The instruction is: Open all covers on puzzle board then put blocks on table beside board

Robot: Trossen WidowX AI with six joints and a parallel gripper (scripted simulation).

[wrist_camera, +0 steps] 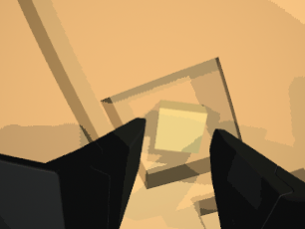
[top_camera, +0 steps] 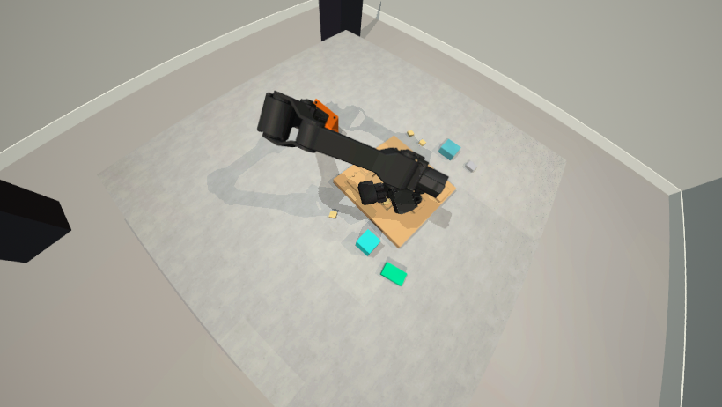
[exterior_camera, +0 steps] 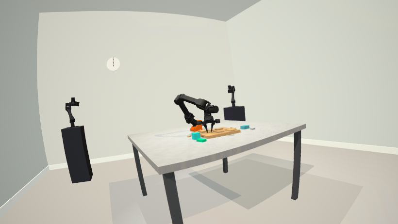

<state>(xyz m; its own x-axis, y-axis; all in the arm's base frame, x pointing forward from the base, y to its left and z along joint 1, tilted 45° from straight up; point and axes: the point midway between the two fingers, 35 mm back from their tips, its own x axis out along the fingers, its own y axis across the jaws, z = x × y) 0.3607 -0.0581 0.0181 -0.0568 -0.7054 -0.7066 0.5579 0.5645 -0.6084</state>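
Right now the cyan block is 5 cm ahead of my gripper tip and 14 cm to the right of it. Round my gripper tip: green block 16 cm ahead, 16 cm to the right, 1 cm below; then small grey block 14 cm ahead, 35 cm to the left, 2 cm below.
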